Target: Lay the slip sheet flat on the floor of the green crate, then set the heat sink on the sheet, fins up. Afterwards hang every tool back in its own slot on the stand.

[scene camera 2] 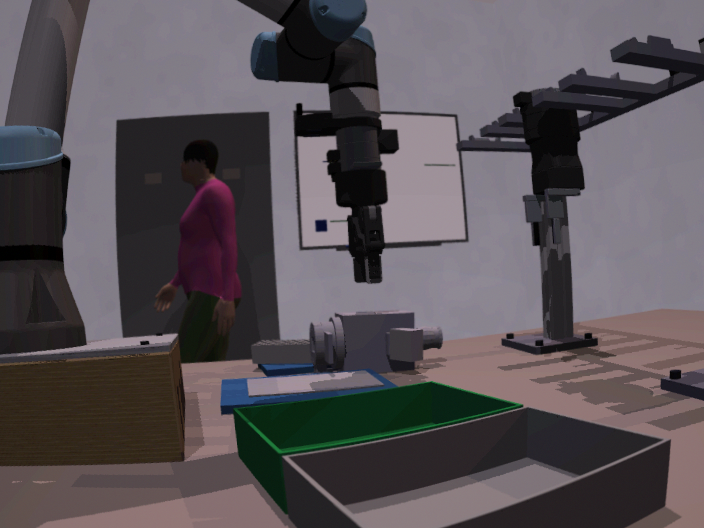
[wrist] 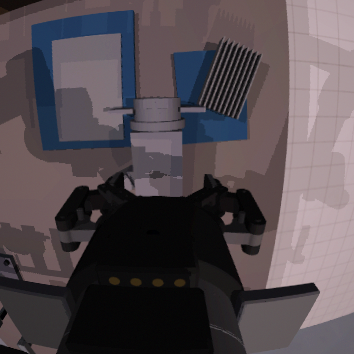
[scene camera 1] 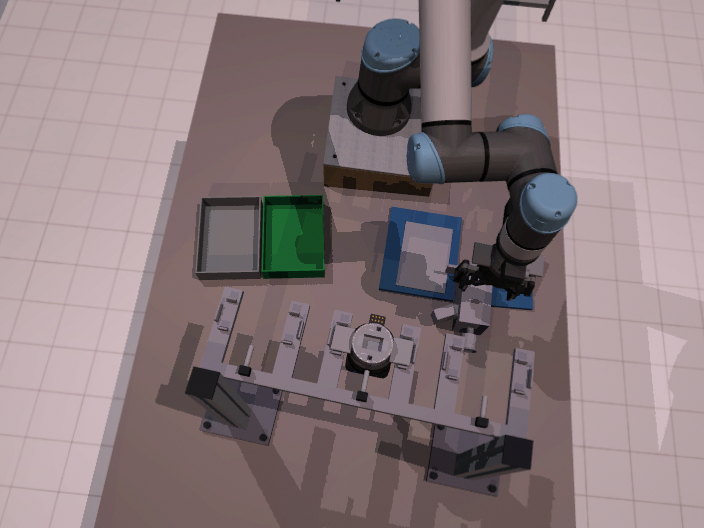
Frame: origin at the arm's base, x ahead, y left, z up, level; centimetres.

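Where they show: hand, its tool point: (scene camera 2: 359,161); arm's base, origin of its link: (scene camera 2: 19,349) (scene camera 1: 378,109).
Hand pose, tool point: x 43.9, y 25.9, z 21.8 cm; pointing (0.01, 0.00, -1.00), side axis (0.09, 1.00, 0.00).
Observation:
Things, the pixels of their top centre, and the offset from my tool point. "spot": a spot on its surface instead. Level surfaces: height alone.
- white slip sheet, centre of its top: (scene camera 2: 311,382) (wrist: 86,88) (scene camera 1: 424,256) dx -11.1, dy -11.4, dz -29.4 cm
- larger blue mat, height of its surface: dz -29.6 cm
- finned heat sink, centre of its top: (wrist: 231,77) (scene camera 2: 286,342) dx -11.0, dy +9.7, dz -26.6 cm
- tool, centre of its top: (scene camera 2: 543,91) (scene camera 1: 373,339) dx +19.3, dy -22.2, dz +5.8 cm
- grey machine part, a spot on its surface: (wrist: 156,150) spot: dx -2.3, dy -0.8, dz -22.0 cm
The white slip sheet (scene camera 1: 423,255) (scene camera 2: 312,383) (wrist: 87,90) lies flat on the larger blue mat (scene camera 1: 392,227) (wrist: 42,100). The finned heat sink (scene camera 2: 281,351) (wrist: 230,77) lies fins up, turned at an angle and overhanging the smaller blue mat (scene camera 1: 521,301) (wrist: 187,70); the arm hides it in scene camera 1. The green crate (scene camera 1: 292,275) (scene camera 2: 258,454) has a bare floor. My adaptive gripper (scene camera 1: 493,281) (scene camera 2: 367,278) (wrist: 162,182) is open and empty, above the grey machine part. The tool stand (scene camera 1: 318,393) (scene camera 2: 560,284) holds another tool (scene camera 1: 355,343) (scene camera 2: 554,147) in its middle slot.
The grey machine part (scene camera 1: 474,309) (scene camera 2: 375,341) (wrist: 156,150) stands between the mats and the stand, with its end near the heat sink. A grey crate (scene camera 1: 227,275) (scene camera 2: 483,488) adjoins the green crate. The stand's prongs rise high above the table. A person (scene camera 2: 207,233) stands behind the table.

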